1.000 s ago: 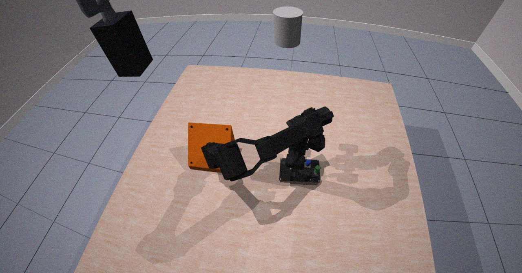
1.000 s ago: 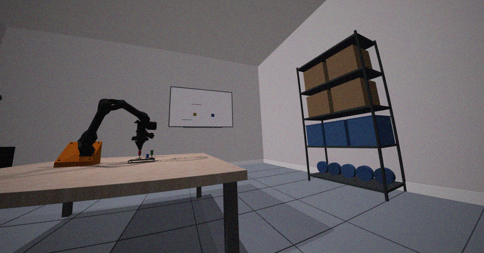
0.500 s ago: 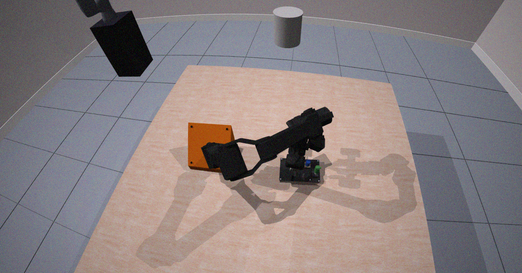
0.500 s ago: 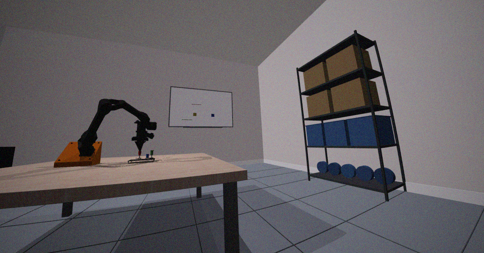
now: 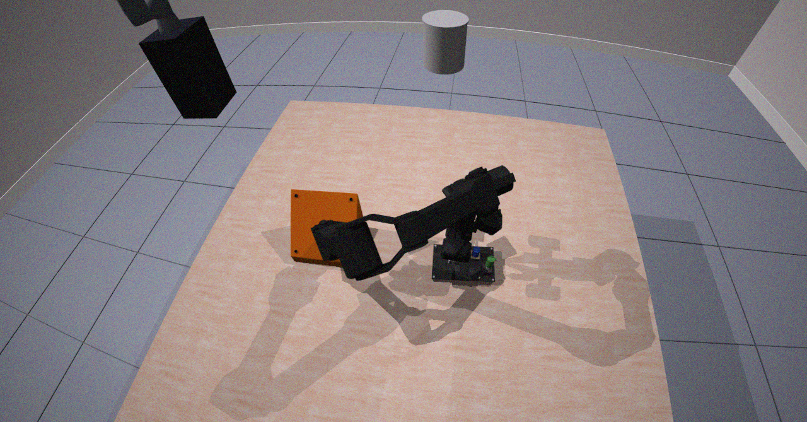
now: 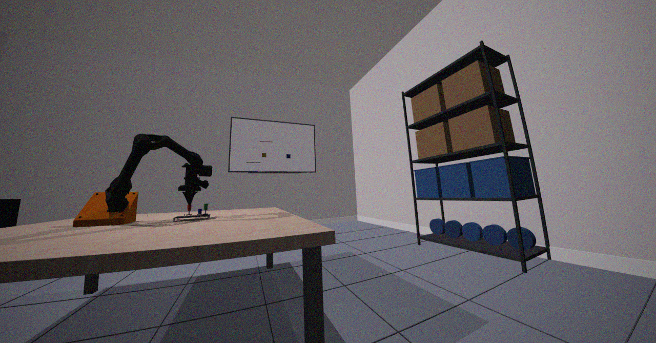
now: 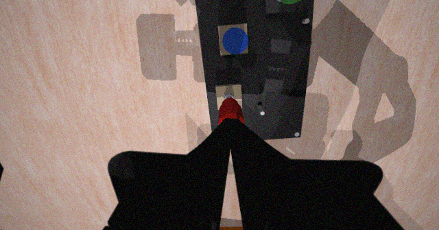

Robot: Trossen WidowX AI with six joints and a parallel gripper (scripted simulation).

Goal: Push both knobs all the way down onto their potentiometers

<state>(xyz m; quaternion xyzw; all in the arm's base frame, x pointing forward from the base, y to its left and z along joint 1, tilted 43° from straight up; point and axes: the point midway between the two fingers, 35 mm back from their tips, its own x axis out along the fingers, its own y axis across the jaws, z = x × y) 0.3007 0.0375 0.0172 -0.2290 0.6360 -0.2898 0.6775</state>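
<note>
My gripper tip is 20 mm above the red knob. Also, from my gripper tip: green knob: 80 mm ahead, 40 mm to the right, 10 mm below.
</note>
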